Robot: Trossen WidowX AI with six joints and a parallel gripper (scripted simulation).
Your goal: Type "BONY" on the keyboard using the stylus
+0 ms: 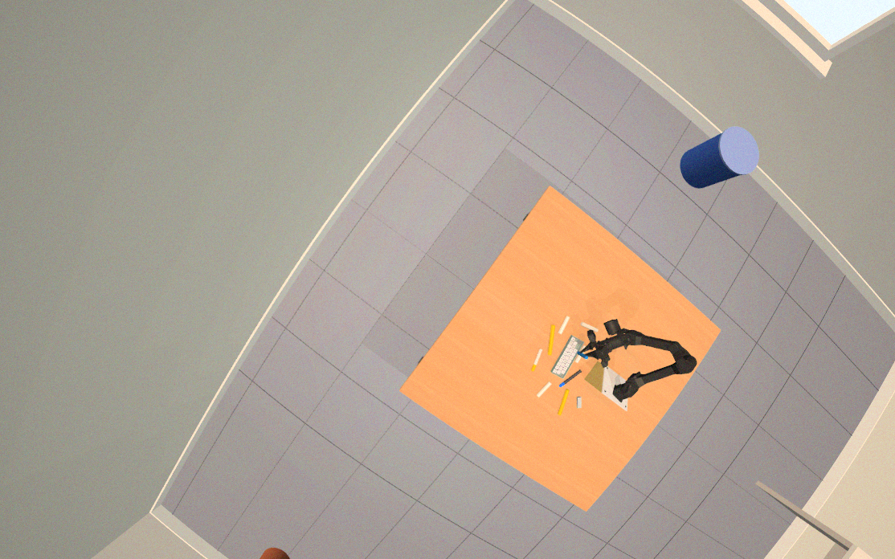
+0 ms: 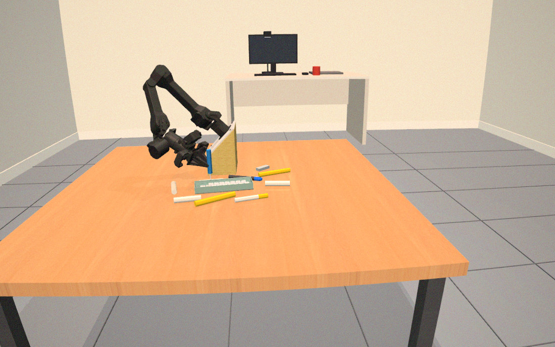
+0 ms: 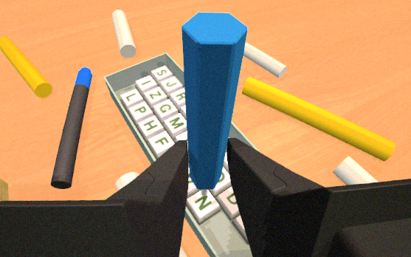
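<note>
The N key is 80 mm below my gripper tip. Also, from my gripper tip: yellow marker: 130 mm ahead, 50 mm to the left, 80 mm below; blue stylus: 20 mm below; D key: 20 mm ahead, 10 mm to the right, 80 mm below.
</note>
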